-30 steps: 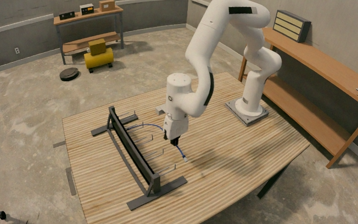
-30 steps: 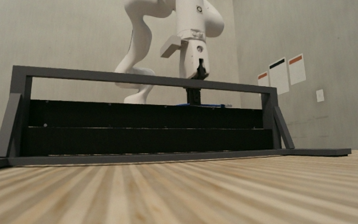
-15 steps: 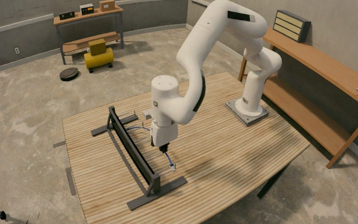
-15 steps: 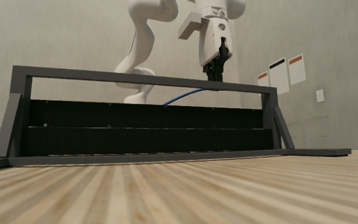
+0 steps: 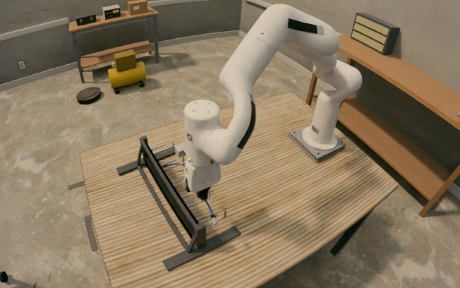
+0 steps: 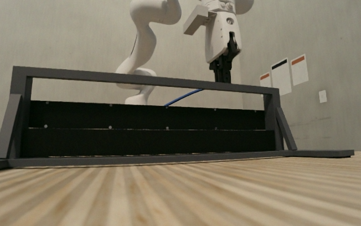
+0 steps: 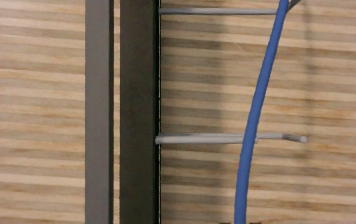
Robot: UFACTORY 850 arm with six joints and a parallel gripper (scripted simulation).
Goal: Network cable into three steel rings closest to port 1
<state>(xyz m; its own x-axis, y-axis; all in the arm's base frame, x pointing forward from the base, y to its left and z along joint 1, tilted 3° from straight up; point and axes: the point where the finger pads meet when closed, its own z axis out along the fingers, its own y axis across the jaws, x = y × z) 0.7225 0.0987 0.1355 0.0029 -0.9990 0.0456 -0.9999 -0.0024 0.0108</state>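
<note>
The pale plug lies 2 cm ahead of my hand, 9 cm to the left of it and 2 cm below it. Also, from my hand: dark grey rack (6 cm ahead, 15 cm to the right, 11 cm below).
</note>
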